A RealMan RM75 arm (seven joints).
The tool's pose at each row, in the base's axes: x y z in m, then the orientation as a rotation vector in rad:
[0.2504, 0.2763, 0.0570, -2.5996, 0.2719, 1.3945]
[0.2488, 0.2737, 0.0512, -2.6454, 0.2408, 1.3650]
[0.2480, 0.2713, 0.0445, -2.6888, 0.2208, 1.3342]
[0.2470, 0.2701, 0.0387, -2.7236, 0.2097, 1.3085]
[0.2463, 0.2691, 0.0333, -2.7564, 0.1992, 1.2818]
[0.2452, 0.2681, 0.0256, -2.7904, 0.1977, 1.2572]
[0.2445, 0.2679, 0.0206, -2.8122, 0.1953, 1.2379]
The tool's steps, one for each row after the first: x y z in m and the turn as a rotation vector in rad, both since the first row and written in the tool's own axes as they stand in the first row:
[0.0042, 0.0033, 0.0038, -0.0305, 0.0318, -0.0121]
[0.0095, 0.0063, 0.0075, -0.0565, 0.0637, -0.0177]
[0.0139, 0.0081, 0.0112, -0.0762, 0.0900, -0.0190]
[0.0181, 0.0096, 0.0145, -0.0941, 0.1159, -0.0205]
[0.0240, 0.0114, 0.0193, -0.1120, 0.1414, -0.0154]
[0.0279, 0.0121, 0.0225, -0.1226, 0.1595, -0.0137]

